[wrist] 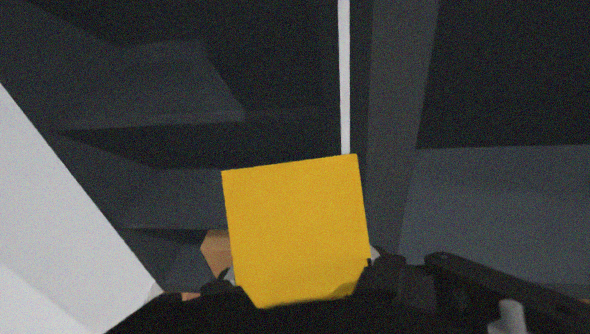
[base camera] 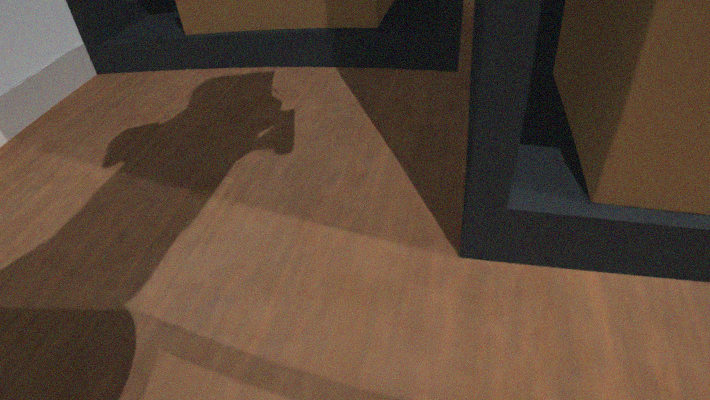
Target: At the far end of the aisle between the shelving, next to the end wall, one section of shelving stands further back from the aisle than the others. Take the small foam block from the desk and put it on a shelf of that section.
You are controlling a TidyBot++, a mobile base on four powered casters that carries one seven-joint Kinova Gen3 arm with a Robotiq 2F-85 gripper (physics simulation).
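Places are measured from the arm's base along level axes (x ahead, y left, z up), in millimetres.
Pixels of known places: gripper, fingertip midpoint: point(wrist: 303, 265).
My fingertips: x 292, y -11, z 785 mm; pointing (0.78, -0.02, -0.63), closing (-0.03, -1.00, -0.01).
Ahead of a thing's pixels: the offset from my fingertips to its middle. "spot": to the spot under its first point. Level surfaces: height alone.
My gripper point(wrist: 303, 265) is shut on the yellow foam block {0 mm left, 4 mm back, 19 mm up} point(wrist: 297, 225), which stands up from the fingers in the wrist view. The section standing further back point(base camera: 215, 52) point(wrist: 165, 120) is dark; it is at the top left in the base camera view, beside the white wall. In the wrist view its shelves are behind and left of the block, which covers part of them. The block is in front of this section; its distance from the shelves cannot be told. The desk does not show in either view.
A nearer shelving section point(base camera: 492, 125) point(wrist: 400, 100) stands to the right and holds a large brown box {spot: 220 mm right, 77 mm ahead, 1003 mm down} point(base camera: 655, 115). Another brown box {spot: 184 mm left, 649 mm ahead, 1075 mm down} point(base camera: 280, 15) is low in the set-back section. The end wall point(base camera: 35, 40) point(wrist: 45, 215) is at the left. The arm's shadow lies on the wooden floor {1181 mm down} point(base camera: 350, 285).
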